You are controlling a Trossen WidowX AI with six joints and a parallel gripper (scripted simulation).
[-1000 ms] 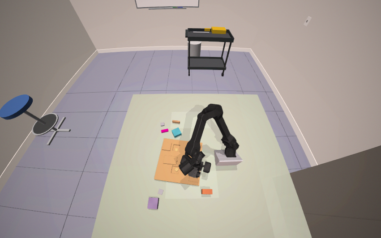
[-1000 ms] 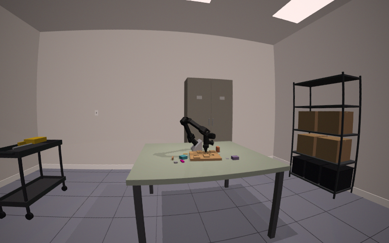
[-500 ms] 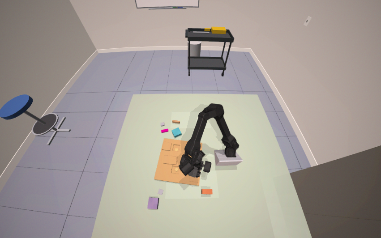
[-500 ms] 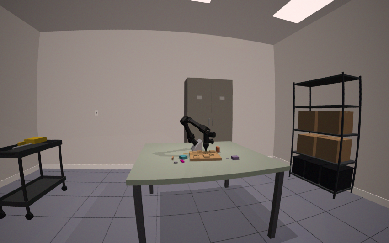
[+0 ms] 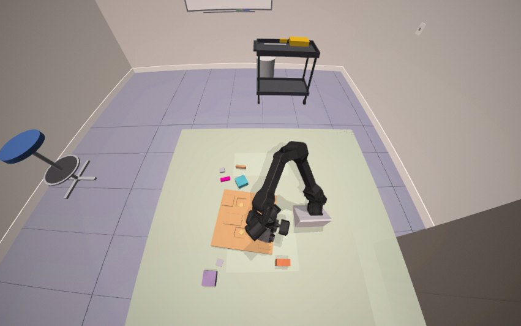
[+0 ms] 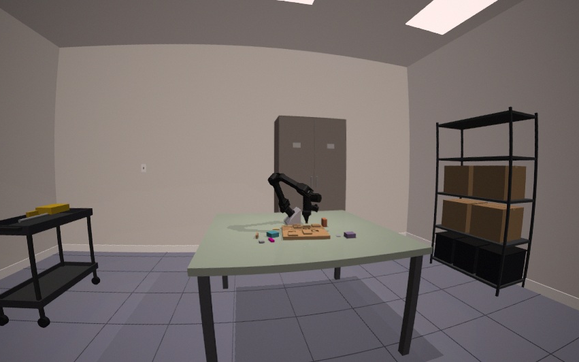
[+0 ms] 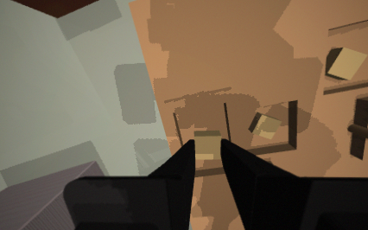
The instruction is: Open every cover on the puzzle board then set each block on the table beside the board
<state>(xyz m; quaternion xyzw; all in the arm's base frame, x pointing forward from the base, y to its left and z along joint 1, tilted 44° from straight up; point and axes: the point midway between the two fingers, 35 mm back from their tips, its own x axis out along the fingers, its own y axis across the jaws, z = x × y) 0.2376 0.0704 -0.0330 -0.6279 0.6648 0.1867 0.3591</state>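
My gripper tip is now 8 cm past the orange block, 15 cm to the right of it and 2 cm above it. The rest, counted from my gripper tip: purple block (25 cm ahead, 23 cm to the left, 4 cm below); magenta bar (25 cm ahead, 27 cm to the right, 4 cm below); teal block (15 cm ahead, 26 cm to the right, 4 cm below).
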